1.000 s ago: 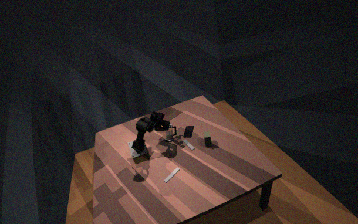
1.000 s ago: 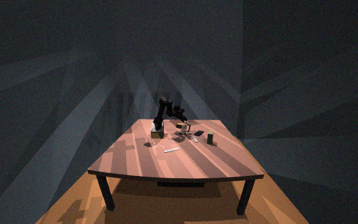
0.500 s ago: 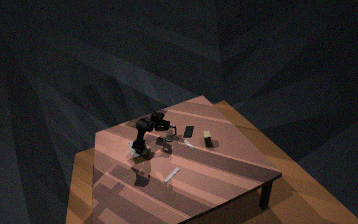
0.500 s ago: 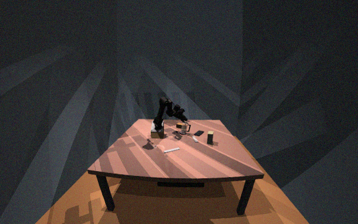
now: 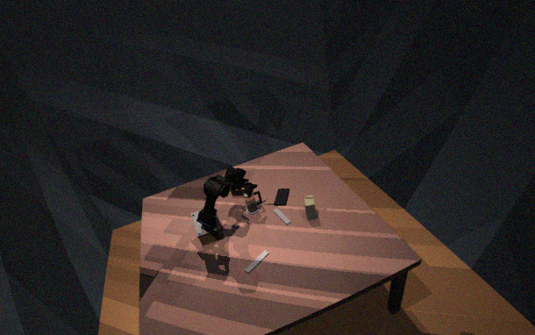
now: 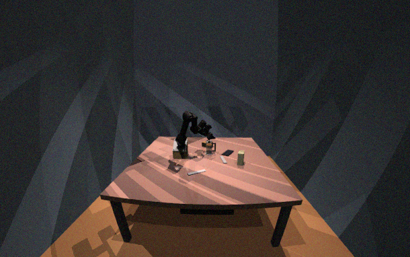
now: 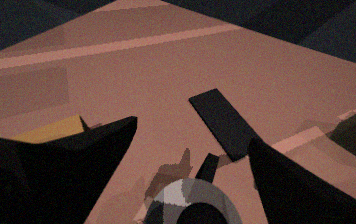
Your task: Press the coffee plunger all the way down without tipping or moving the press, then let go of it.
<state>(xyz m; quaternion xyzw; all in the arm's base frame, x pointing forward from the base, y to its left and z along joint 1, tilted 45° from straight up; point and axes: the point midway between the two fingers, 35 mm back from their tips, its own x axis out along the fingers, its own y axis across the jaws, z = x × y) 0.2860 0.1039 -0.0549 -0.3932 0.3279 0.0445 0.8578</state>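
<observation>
Now: the coffee press 9 cm below my gripper tip, 3 cm to the right of it and 3 cm behind it.
</observation>
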